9 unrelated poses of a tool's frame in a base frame.
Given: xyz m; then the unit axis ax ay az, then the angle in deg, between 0 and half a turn.
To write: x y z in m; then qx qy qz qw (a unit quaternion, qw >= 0). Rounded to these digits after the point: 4 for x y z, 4 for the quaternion.
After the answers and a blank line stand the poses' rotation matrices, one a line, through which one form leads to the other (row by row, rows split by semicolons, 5 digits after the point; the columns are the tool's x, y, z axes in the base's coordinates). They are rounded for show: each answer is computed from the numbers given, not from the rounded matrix.
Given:
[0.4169 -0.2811 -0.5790 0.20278 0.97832 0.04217 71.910]
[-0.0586 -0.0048 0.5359 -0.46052 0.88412 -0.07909 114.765]
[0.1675 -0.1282 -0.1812 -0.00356 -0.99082 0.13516 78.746]
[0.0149 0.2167 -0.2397 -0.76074 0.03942 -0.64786 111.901]
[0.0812 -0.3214 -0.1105 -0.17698 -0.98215 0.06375 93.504]
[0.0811 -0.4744 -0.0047 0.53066 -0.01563 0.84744 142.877]
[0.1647 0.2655 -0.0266 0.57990 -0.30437 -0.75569 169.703]
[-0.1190 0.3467 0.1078 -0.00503 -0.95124 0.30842 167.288]
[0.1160 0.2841 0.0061 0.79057 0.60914 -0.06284 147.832]
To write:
[0.4169 -0.2811 -0.5790 0.1191 0.5744 0.0248 0.8095]
[-0.0586 -0.0048 0.5359 -0.3879 0.7447 -0.0666 0.5390]
[0.1675 -0.1282 -0.1812 -0.0023 -0.6285 0.0857 0.7730]
[0.0149 0.2167 -0.2397 -0.6303 0.0327 -0.5368 0.5599]
[0.0812 -0.3214 -0.1105 -0.1289 -0.7154 0.0464 0.6852]
[0.0811 -0.4744 -0.0047 0.5031 -0.0148 0.8034 0.3183]
[0.1647 0.2655 -0.0266 0.5776 -0.3031 -0.7526 0.0897]
[-0.1190 0.3467 0.1078 -0.0050 -0.9454 0.3065 0.1107]
[0.1160 0.2841 0.0061 0.7596 0.5853 -0.0604 0.2770]

0.33886 0.09670 0.93585; 0.17687 0.97042 -0.16431; -0.92406 0.22120 0.31174
-0.11798 -0.50589 0.85449; -0.64953 0.69021 0.31895; -0.75113 -0.51738 -0.41002
0.19517 -0.12972 -0.97215; 0.13540 0.98529 -0.10429; 0.97138 -0.11127 0.20986
0.42159 0.55993 0.71326; -0.64228 -0.37087 0.67077; 0.64011 -0.74090 0.20328
-0.02788 0.12081 -0.99228; 0.24807 0.96245 0.11021; 0.96834 -0.24309 -0.05681
-0.29121 -0.52636 0.79884; 0.49655 -0.79690 -0.34408; 0.81770 0.29646 0.49343
-0.31674 -0.21509 -0.92380; -0.48525 -0.80010 0.35266; -0.81499 0.55998 0.14905
-0.97544 -0.05842 -0.21238; 0.07732 0.81204 -0.57846; 0.20626 -0.58068 -0.78758
0.30757 0.92267 0.23258; 0.85575 -0.16135 -0.49158; -0.41604 0.35022 -0.83920

